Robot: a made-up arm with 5 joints.
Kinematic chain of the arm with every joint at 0, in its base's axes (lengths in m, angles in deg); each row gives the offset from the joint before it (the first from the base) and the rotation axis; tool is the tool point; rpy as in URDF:
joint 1: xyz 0 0 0.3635 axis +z
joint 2: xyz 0 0 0 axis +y
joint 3: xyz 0.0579 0 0.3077 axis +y
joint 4: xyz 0.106 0 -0.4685 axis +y
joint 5: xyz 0.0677 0 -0.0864 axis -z
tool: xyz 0 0 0 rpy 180 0 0
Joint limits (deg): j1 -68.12..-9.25 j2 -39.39..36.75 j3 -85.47..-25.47 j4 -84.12..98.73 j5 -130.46..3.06
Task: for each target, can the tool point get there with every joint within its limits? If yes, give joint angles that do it. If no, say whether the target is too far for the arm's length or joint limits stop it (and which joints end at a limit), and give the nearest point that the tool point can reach.
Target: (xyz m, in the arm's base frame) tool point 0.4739 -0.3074 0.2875
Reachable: yes | joints -32.97 14.67 -43.89 -21.72 -8.62
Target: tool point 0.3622 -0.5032 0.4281
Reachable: yes | joints -54.25 22.46 -63.02 -65.85 -102.42
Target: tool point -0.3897 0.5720 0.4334
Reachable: no: joint limits stop it (at a limit: joint 1, joint 2, joint 3, joint 4) | nearest point 0.1367 -0.0223 0.0612 | short by 0.877 m
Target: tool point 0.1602 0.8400 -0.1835
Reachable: no: too far | nearest point 0.1726 -0.0281 0.0090 | short by 0.889 m
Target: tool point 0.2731 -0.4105 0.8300
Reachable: yes | joints -56.36 -13.51 -69.52 -42.64 -64.01
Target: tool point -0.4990 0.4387 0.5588
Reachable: no: joint limits stop it (at a limit: joint 1, joint 2, joint 3, joint 4) | nearest point 0.0713 -0.0116 1.0356 | short by 0.869 m
